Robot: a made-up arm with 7 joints. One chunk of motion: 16 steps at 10 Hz.
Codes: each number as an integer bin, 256 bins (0 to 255) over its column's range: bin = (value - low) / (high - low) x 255, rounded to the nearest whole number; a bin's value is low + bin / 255 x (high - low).
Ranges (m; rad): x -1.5..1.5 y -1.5..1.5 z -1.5..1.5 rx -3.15..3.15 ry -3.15..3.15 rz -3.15..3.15
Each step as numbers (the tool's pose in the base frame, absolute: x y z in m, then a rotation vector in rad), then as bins.
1 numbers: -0.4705 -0.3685 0.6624 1.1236 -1.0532 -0.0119
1 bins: 88 96 184 173 85 127
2 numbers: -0.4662 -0.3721 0.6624 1.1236 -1.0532 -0.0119
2 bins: 88 96 184 173 85 127
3 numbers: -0.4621 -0.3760 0.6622 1.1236 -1.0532 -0.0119
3 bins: 88 96 184 173 85 127
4 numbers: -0.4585 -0.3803 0.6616 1.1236 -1.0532 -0.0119
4 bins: 89 95 184 173 85 127
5 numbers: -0.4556 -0.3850 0.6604 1.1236 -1.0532 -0.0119
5 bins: 89 95 184 173 85 127
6 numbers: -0.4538 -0.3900 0.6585 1.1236 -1.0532 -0.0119
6 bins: 89 94 183 173 85 127
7 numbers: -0.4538 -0.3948 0.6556 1.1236 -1.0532 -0.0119
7 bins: 89 94 183 173 85 127
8 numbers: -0.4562 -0.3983 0.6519 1.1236 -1.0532 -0.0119
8 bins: 89 94 183 173 85 127
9 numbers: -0.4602 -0.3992 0.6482 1.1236 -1.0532 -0.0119
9 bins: 88 94 183 173 85 127
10 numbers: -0.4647 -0.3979 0.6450 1.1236 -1.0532 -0.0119
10 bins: 88 94 182 173 85 127
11 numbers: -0.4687 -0.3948 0.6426 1.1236 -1.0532 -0.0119
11 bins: 88 94 182 173 85 127
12 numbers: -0.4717 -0.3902 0.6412 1.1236 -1.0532 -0.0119
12 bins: 87 94 182 173 85 127
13 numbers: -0.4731 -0.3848 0.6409 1.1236 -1.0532 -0.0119
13 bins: 87 95 182 173 85 127
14 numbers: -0.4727 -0.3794 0.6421 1.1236 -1.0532 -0.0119
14 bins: 87 95 182 173 85 127
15 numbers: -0.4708 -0.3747 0.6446 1.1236 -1.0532 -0.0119
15 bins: 87 96 182 173 85 127
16 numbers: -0.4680 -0.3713 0.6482 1.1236 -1.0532 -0.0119
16 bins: 88 96 183 173 85 127
